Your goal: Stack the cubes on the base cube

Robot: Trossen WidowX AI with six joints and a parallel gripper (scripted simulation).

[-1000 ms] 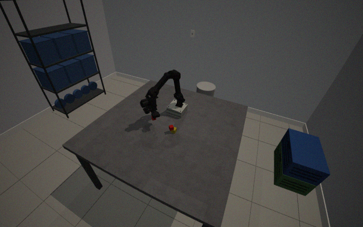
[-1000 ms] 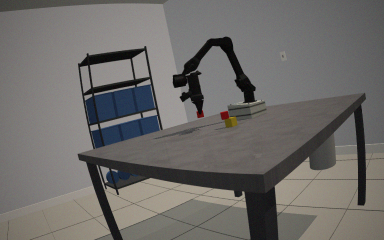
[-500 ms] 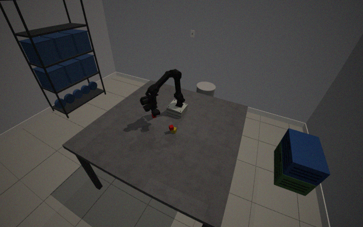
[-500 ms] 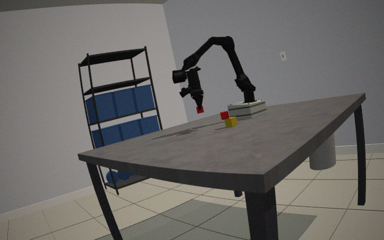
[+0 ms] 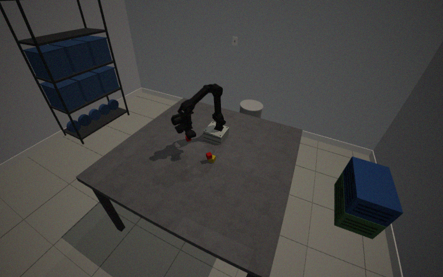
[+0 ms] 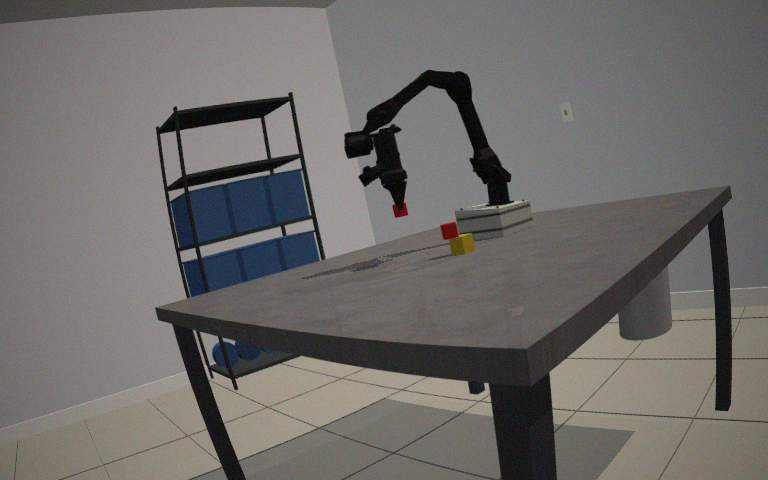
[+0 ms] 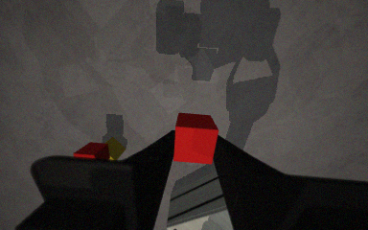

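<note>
My gripper tip is now 18 cm to the right of the red cube, 7 cm above it and 5 cm short of it. Round my gripper tip: yellow cube 20 cm to the left, 10 cm below, 4 cm ahead.
</note>
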